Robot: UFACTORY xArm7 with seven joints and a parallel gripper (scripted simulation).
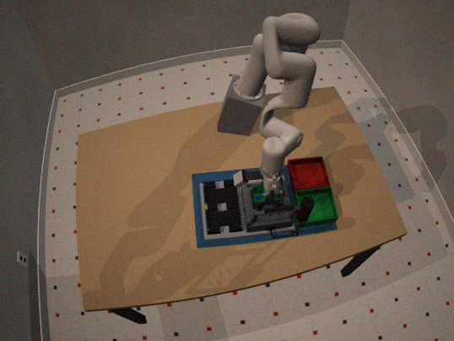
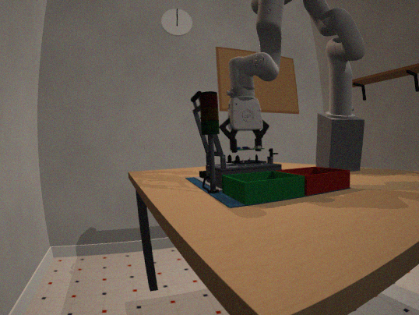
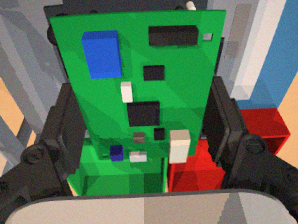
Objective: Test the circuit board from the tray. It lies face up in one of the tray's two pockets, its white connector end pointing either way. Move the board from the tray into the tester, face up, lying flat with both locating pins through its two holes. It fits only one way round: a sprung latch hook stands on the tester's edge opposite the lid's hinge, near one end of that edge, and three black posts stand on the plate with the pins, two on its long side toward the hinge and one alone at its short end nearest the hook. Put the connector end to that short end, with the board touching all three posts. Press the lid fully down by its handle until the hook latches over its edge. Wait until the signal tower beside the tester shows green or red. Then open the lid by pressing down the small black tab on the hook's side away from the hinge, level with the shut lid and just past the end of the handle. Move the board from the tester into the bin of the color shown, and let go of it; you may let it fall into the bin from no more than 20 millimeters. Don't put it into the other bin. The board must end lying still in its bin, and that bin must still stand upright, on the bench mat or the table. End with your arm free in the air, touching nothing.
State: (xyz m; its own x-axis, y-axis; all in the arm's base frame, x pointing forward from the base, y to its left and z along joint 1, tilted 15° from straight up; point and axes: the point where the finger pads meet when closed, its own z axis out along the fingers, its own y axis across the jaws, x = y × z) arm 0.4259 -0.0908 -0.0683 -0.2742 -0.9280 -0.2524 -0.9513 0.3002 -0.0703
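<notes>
The latch hook lies 70 mm to the left of my hand, 40 mm behind it and 20 mm below it. Round my hand: green bin 180 mm to the left, 100 mm below, 100 mm ahead; tester lid 120 mm ahead, 70 mm above, 30 mm to the right; green circuit board right at my hand.
</notes>
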